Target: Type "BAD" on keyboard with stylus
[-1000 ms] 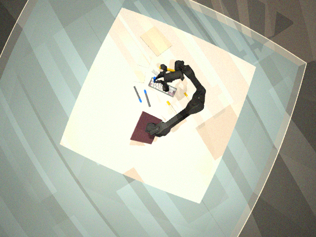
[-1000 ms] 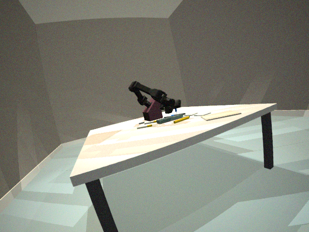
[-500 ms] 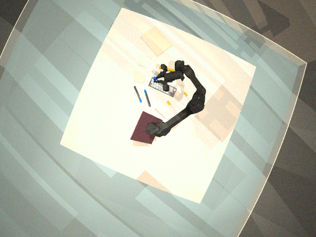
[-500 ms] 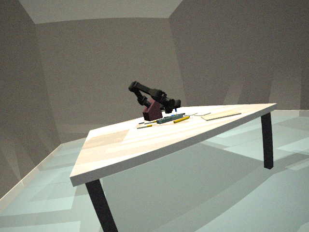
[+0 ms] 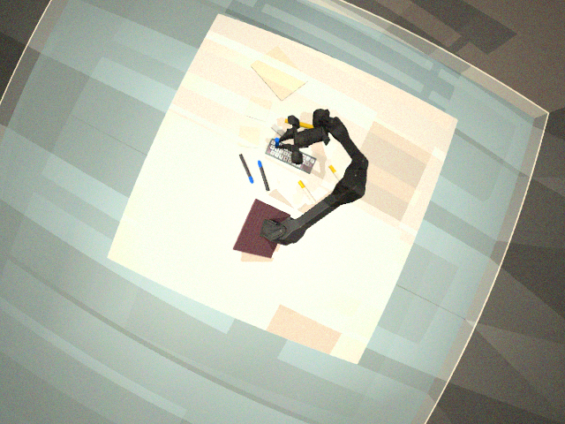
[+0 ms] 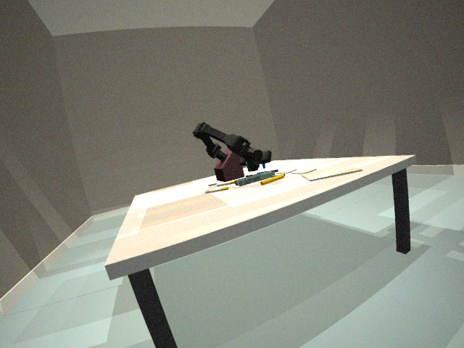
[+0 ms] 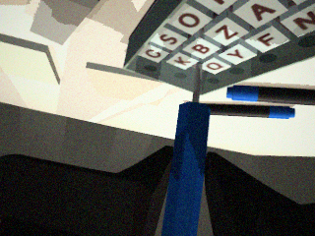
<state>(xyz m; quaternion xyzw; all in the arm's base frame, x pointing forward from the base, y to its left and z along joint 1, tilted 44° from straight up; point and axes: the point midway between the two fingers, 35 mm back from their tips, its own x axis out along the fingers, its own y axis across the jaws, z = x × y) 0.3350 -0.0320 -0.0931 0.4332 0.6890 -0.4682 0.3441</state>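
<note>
My gripper tip is 90 mm short of the grey block, 80 mm above it and 20 mm to the right of it. From my gripper tip the other things lie so: yellow bar 140 mm ahead, 70 mm to the right, 70 mm below; then stylus 10 mm below.
</note>
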